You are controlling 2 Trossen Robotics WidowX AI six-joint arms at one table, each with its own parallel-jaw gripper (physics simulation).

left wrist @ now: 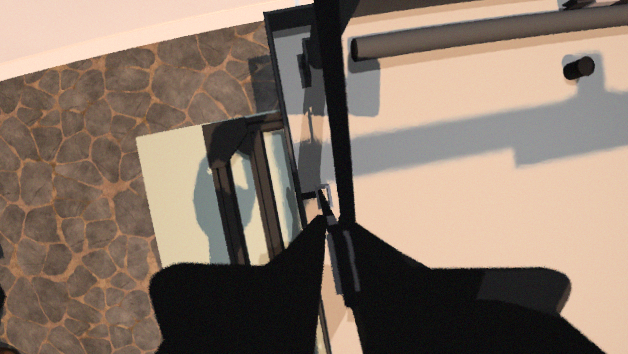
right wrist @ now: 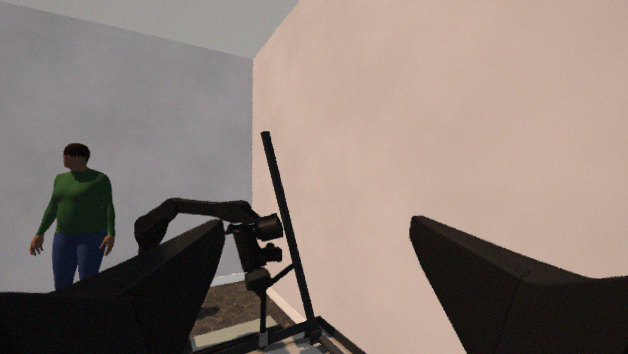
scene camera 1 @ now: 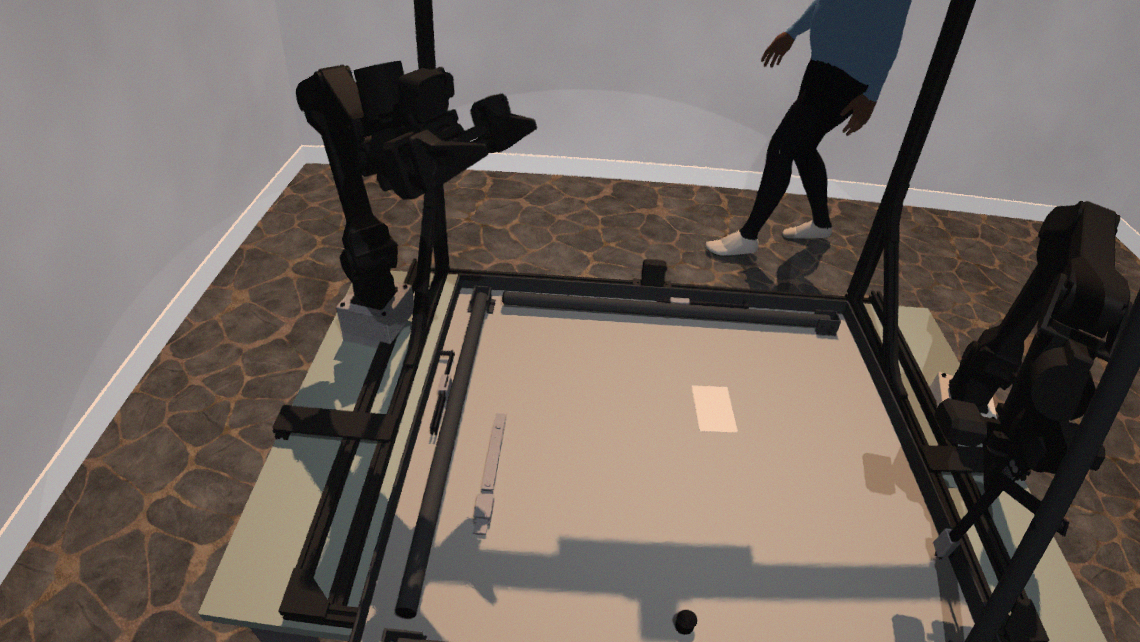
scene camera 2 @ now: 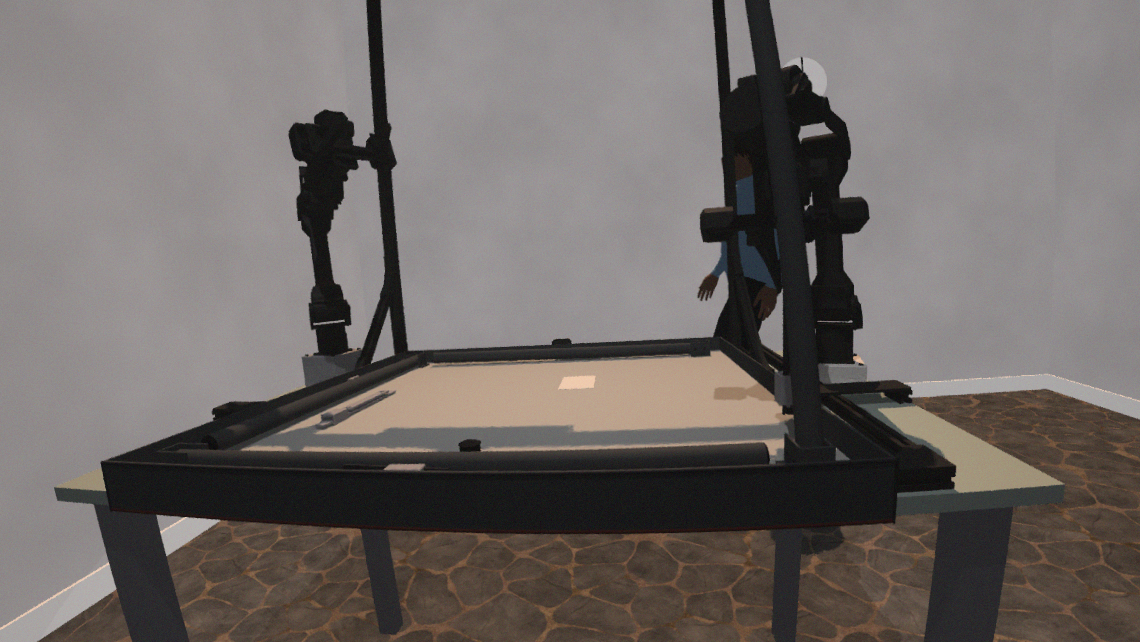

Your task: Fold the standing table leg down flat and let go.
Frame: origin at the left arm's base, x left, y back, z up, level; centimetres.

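Seen in the pictures: left gripper, fingertip midpoint: [right wrist: 262,297] [scene camera 1: 990,491]; right gripper, fingertip midpoint: [right wrist: 318,227] [scene camera 1: 512,136] [scene camera 2: 368,121]; left arm's base, origin of the base link: [scene camera 1: 967,397] [scene camera 2: 833,360]; right arm's base, origin of the base link: [scene camera 1: 374,295] [scene camera 2: 333,352].
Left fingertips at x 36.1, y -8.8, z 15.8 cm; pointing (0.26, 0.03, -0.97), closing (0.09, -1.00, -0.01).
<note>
Pixels of each thing's top centre, then the offset from my left fingertips to it. Level surfaces: height alone.
- upturned table, its level: dz -16.3 cm
- small grey bracket, middle of its top: [left wrist: 324,197] [scene camera 2: 783,373] [scene camera 1: 952,535] [right wrist: 263,332] dy -0.2, dx +0.0, dz -9.7 cm
- grey folded brace, middle of its top: [scene camera 1: 490,462] [scene camera 2: 359,398] dy -62.1, dx +7.0, dz -14.3 cm
- black knob, middle of its top: [scene camera 2: 469,440] [scene camera 1: 687,618] [left wrist: 590,64] dy -31.3, dx +19.9, dz -13.2 cm
The standing table leg [scene camera 1: 1063,478] [scene camera 2: 785,199] [right wrist: 286,220] rises from the near right corner of the upturned table [scene camera 1: 598,438], tilted with its top leaning left in scene camera 2 and the right wrist view. Its folding brace [scene camera 1: 974,510] [left wrist: 340,125] is bent at its middle joint, with one link running to a small grey bracket [scene camera 1: 946,543] [right wrist: 263,340] by the frame edge. My left gripper [scene camera 1: 1011,472] [left wrist: 330,223] [right wrist: 262,297] is shut on the brace at this joint. In scene camera 2 its fingers are hidden. My right gripper [scene camera 1: 510,135] [right wrist: 318,227] is open and empty, high above the back left corner.
Other legs lie flat along the left side [scene camera 1: 448,446], back side [scene camera 1: 654,307] and front side [scene camera 2: 478,456]. A grey folded brace [scene camera 1: 493,454] lies near the left leg. A black knob [scene camera 1: 685,621] stands near the front. A person in blue [scene camera 1: 857,47] is behind the table.
</note>
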